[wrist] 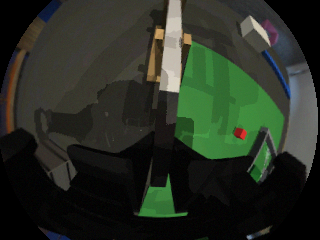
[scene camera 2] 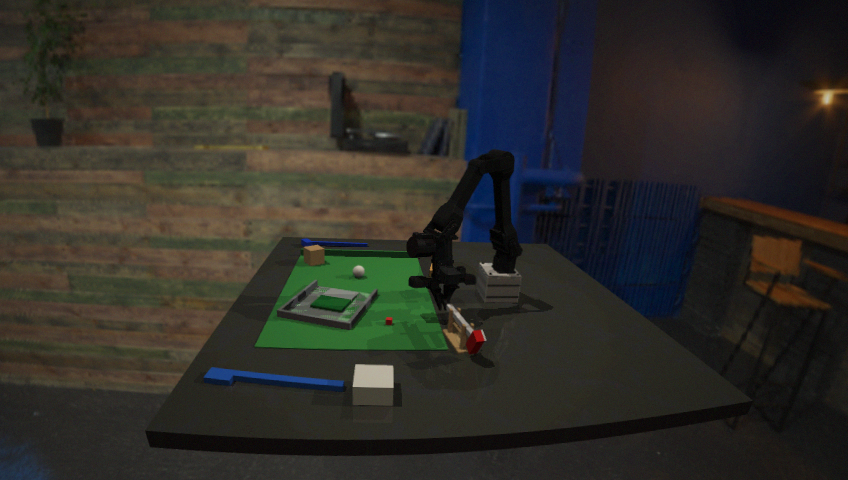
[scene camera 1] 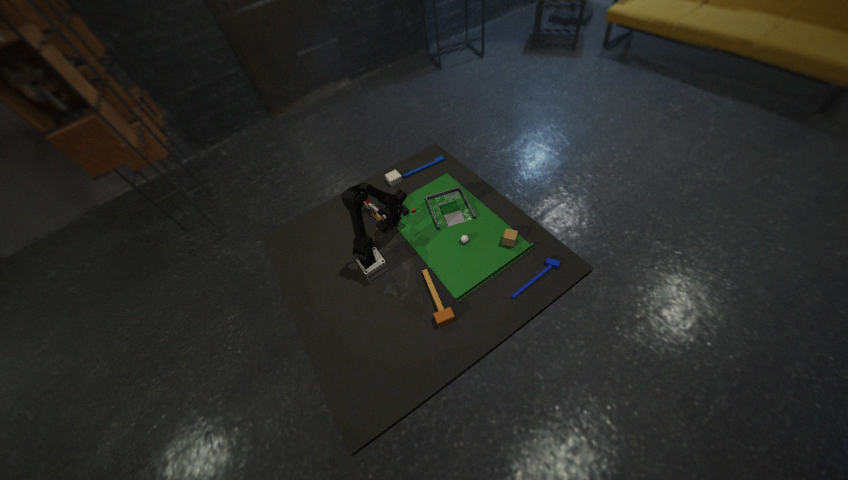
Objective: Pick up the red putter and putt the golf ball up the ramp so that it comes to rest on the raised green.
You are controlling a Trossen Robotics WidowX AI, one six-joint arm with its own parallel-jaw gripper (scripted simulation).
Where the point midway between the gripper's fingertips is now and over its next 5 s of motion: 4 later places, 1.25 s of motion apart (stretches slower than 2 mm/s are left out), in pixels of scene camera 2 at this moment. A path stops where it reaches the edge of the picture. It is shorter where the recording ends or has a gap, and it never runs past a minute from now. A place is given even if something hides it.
My gripper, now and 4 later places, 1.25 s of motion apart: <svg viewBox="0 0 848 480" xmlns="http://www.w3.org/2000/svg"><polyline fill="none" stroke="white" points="442,310 427,268 423,244 423,258 419,264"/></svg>
